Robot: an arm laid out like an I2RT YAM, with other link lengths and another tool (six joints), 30 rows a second.
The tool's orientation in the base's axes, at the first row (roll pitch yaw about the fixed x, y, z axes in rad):
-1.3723, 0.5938, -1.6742
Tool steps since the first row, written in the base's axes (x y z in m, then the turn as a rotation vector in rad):
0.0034, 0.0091, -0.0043, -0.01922, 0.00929, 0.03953
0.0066, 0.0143, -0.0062, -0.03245, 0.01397, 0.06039
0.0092, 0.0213, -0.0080, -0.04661, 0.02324, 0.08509
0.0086, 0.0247, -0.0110, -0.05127, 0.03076, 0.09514
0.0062, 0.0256, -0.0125, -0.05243, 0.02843, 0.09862
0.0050, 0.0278, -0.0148, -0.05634, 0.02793, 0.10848
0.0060, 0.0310, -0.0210, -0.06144, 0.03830, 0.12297
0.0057, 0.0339, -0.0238, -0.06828, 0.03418, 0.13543
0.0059, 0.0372, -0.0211, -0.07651, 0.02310, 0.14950
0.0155, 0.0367, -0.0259, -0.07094, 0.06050, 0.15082
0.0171, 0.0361, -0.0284, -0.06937, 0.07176, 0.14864
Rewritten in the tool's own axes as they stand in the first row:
-0.0054, 0.0091, 0.0007, -0.02813, -0.03210, -0.01402
-0.0089, 0.0142, 0.0023, -0.04253, -0.04993, -0.02435
-0.0139, 0.0200, 0.0031, -0.06278, -0.06871, -0.03591
-0.0149, 0.0241, 0.0013, -0.07420, -0.07411, -0.04035
-0.0146, 0.0252, -0.0015, -0.07413, -0.07845, -0.04041
-0.0151, 0.0279, -0.0035, -0.07890, -0.08772, -0.04246
-0.0143, 0.0349, -0.0042, -0.09512, -0.09533, -0.04719
-0.0151, 0.0386, -0.0055, -0.09811, -0.10935, -0.05088
-0.0194, 0.0382, -0.0056, -0.09615, -0.12868, -0.05417
-0.0171, 0.0442, 0.0030, -0.12819, -0.10870, -0.05648
-0.0153, 0.0464, 0.0042, -0.13639, -0.10062, -0.05770

